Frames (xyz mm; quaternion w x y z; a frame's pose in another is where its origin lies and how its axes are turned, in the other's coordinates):
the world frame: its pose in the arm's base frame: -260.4 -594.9 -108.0 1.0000 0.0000 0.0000 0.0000
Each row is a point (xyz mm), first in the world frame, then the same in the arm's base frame.
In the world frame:
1: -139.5 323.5 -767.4
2: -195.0 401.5 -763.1
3: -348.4 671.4 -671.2
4: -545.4 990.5 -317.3
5: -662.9 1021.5 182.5
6: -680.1 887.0 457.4
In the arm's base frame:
1: -399.9 -271.4 -875.4
2: -455.4 -193.4 -871.1
3: -608.8 76.5 -779.2
4: -805.8 395.6 -425.3
5: -923.3 426.6 74.5
6: -940.5 292.1 349.4

